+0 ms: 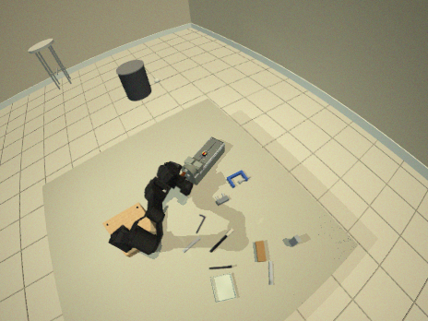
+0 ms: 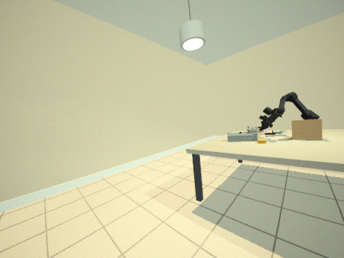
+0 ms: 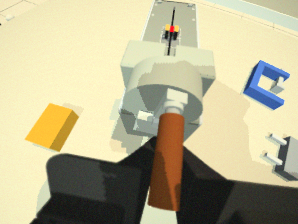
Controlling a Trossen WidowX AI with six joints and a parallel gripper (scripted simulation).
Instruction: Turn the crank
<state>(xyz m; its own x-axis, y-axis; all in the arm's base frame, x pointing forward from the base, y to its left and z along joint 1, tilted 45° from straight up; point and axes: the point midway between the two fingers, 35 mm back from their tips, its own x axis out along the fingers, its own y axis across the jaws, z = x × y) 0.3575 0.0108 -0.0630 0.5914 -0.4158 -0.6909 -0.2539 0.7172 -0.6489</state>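
Now: gripper tip 20 mm past the brown crank handle and 30 mm below it. Round my gripper tip: red pointer 160 mm ahead, 50 mm to the left, 10 mm below; grey clamp 80 mm ahead, 180 mm to the right, 80 mm below; orange block 20 mm behind, 160 mm to the left, 80 mm below.
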